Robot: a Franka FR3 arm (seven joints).
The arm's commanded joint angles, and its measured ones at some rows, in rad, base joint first. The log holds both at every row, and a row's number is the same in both.
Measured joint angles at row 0:
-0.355, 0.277, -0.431, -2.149, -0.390, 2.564, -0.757
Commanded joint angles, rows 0 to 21:
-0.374, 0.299, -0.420, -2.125, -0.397, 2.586, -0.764
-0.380, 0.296, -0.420, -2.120, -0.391, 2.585, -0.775
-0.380, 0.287, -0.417, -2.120, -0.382, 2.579, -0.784
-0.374, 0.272, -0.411, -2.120, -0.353, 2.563, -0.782
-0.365, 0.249, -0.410, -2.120, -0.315, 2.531, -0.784
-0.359, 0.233, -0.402, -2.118, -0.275, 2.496, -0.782
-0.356, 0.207, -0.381, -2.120, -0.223, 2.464, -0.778
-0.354, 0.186, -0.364, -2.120, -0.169, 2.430, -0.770
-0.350, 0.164, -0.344, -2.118, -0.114, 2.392, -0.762
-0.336, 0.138, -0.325, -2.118, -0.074, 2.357, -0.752
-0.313, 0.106, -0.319, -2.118, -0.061, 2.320, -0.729
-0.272, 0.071, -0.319, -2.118, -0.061, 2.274, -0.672
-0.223, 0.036, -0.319, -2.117, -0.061, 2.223, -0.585
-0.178, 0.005, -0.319, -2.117, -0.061, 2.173, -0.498
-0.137, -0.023, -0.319, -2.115, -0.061, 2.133, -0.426
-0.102, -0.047, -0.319, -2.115, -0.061, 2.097, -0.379
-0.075, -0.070, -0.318, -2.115, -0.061, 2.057, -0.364
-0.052, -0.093, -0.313, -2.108, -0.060, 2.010, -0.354
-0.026, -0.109, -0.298, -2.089, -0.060, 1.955, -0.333
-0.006, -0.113, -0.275, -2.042, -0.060, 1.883, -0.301
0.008, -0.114, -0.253, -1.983, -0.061, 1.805, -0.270
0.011, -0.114, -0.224, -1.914, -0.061, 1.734, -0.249
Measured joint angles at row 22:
-0.018, -0.101, -0.277, -2.061, -0.080, 1.921, -0.316
